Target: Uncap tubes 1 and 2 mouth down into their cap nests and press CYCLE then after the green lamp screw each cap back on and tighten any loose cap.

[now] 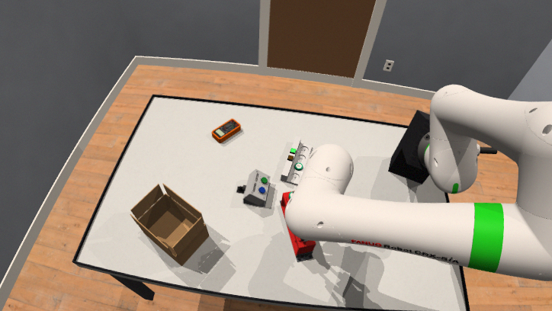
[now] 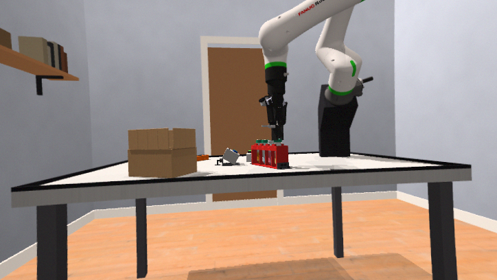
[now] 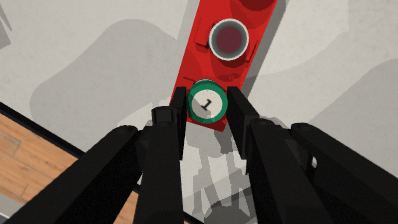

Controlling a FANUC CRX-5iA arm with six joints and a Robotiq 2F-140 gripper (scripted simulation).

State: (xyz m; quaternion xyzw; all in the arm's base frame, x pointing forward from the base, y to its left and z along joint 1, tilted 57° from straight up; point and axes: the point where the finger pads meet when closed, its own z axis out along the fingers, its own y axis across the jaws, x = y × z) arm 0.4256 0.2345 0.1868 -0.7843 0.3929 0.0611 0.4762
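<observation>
Right now my hand is 30 mm above the cap 1. Round my hand: blue key (190 mm ahead, 160 mm to the right, 80 mm below); then cap 3 (50 mm ahead, 90 mm to the right, 40 mm below); then cap 4 (70 mm ahead, 140 mm to the right, 40 mm below).
</observation>
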